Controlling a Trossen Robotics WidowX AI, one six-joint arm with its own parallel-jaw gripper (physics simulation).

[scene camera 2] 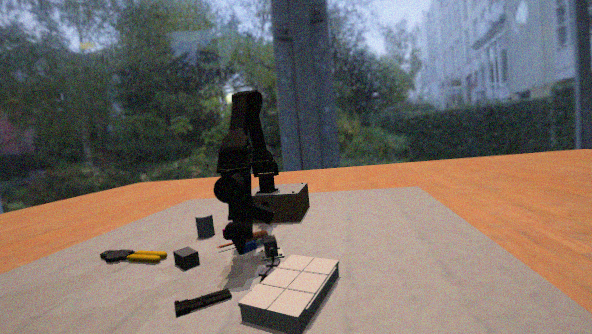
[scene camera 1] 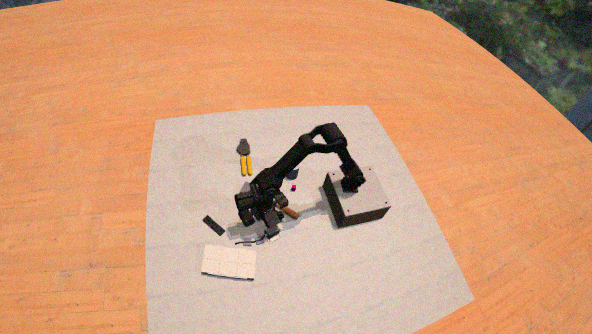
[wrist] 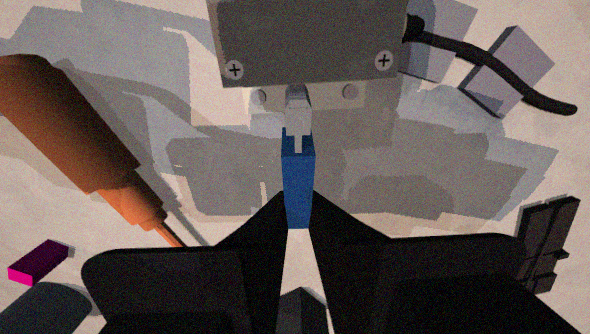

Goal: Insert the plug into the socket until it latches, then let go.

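Where they show: gripper, fingertip midpoint: [scene camera 2: 241, 252] [wrist: 296, 197]; arm's base at its link origin: [scene camera 2: 267, 191] [scene camera 1: 349, 186].
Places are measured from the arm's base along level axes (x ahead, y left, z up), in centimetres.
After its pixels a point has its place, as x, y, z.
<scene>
The blue plug [wrist: 298, 182] {33.8, 11.5, -6.5} [scene camera 2: 250, 246] {34.3, 11.8, -7.3} has a pale metal latch piece at its front, which reaches the near face of the socket housing in the wrist view. The socket is a dark grey box [wrist: 310, 42] {31.8, 15.6, -6.0} [scene camera 2: 270, 246] {33.7, 17.3, -7.2} with two cross-head screws, a pale base plate and a black cable on its right. My gripper [wrist: 296, 197] {35.0, 9.3, -8.9} is shut on the rear part of the blue plug, one black finger on each side. How deep the plug sits, and whether it is latched, I cannot tell. The arm hides the plug in scene camera 1.
An orange screwdriver [wrist: 65, 130] {24.0, 7.9, -8.1} [scene camera 1: 290, 212] {23.8, 7.5, -7.9} lies left of the plug in the wrist view. A magenta block [wrist: 37, 262] {21.6, -4.6, -8.8} [scene camera 1: 293, 187] {21.6, -4.9, -8.1}, a dark cube [scene camera 2: 186, 258] {43.3, -0.9, -7.6}, a dark cylinder [scene camera 2: 205, 227] {23.5, -11.5, -6.8}, a black bar [scene camera 1: 213, 225] {54.3, 13.4, -9.5}, pliers [scene camera 1: 246, 165] {42.1, -16.7, -8.7} and a tiled box [scene camera 1: 229, 261] {47.4, 29.2, -6.9} stand around.
</scene>
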